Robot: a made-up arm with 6 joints. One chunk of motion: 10 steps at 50 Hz.
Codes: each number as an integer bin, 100 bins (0 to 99) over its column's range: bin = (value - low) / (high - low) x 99, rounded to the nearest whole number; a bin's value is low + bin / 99 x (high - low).
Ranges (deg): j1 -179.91..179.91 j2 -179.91..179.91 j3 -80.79..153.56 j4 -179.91..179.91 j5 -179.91..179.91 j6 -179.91..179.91
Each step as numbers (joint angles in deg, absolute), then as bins.
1 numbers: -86.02 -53.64 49.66 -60.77 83.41 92.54
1 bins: 26 35 55 33 72 75
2 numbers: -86.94 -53.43 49.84 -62.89 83.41 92.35
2 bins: 26 35 55 32 72 75
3 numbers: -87.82 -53.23 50.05 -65.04 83.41 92.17
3 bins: 25 35 55 32 72 75
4 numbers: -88.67 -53.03 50.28 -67.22 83.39 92.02
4 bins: 25 35 55 31 72 75
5 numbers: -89.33 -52.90 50.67 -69.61 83.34 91.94
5 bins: 25 35 56 30 72 75
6 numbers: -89.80 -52.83 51.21 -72.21 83.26 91.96
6 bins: 25 35 56 30 72 75
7 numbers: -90.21 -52.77 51.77 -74.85 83.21 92.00
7 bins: 25 35 56 29 72 75
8 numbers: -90.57 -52.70 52.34 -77.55 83.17 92.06
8 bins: 25 35 56 28 72 75
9 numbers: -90.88 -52.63 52.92 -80.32 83.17 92.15
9 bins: 24 35 56 27 72 75
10 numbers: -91.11 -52.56 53.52 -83.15 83.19 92.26
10 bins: 24 35 57 27 72 75
